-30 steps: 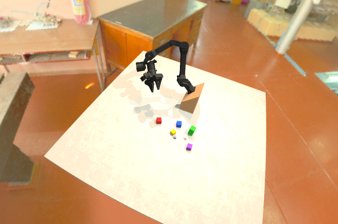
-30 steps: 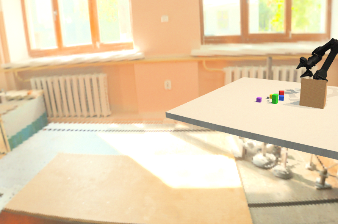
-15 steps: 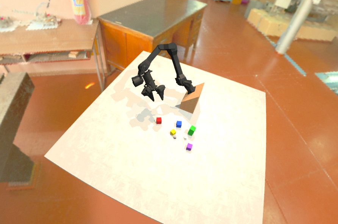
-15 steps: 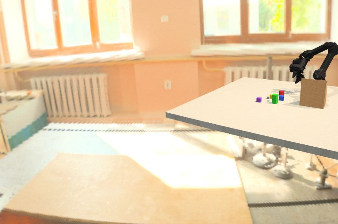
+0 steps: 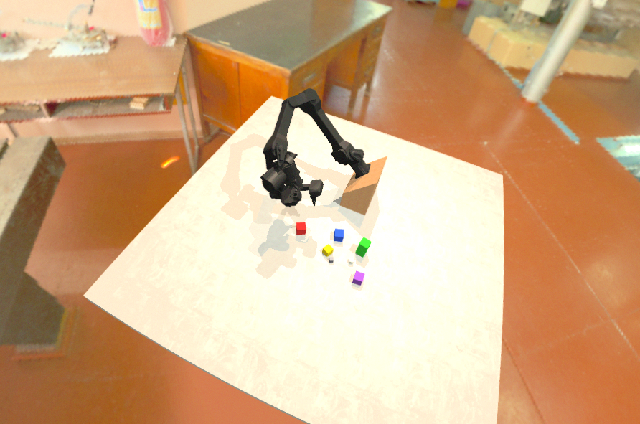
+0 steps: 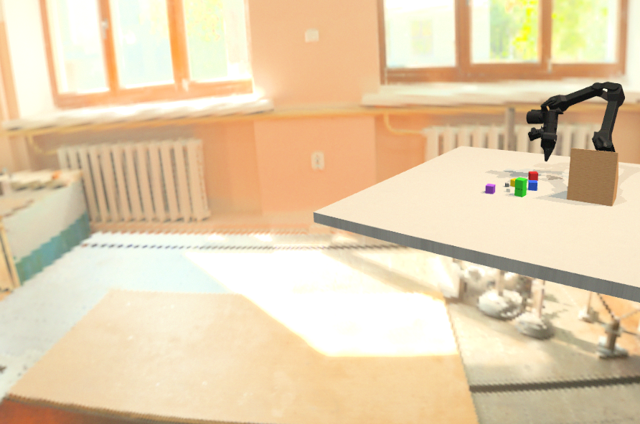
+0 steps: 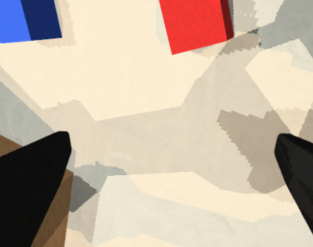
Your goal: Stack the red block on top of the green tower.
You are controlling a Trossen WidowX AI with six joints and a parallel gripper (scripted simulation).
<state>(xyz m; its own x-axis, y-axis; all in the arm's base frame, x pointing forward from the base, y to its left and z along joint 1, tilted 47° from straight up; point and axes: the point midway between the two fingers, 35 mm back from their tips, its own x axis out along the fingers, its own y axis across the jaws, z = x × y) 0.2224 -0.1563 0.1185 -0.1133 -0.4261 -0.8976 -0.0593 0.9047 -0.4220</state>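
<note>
Now: gripper tip 70 mm above the red block, 50 mm short of it and 10 mm to the right of it. Round my gripper tip: purple block: 260 mm to the left, 180 mm ahead, 70 mm below; then yellow block: 130 mm to the left, 100 mm ahead, 70 mm below; then blue block: 150 mm to the left, 70 mm below, 30 mm ahead.
</note>
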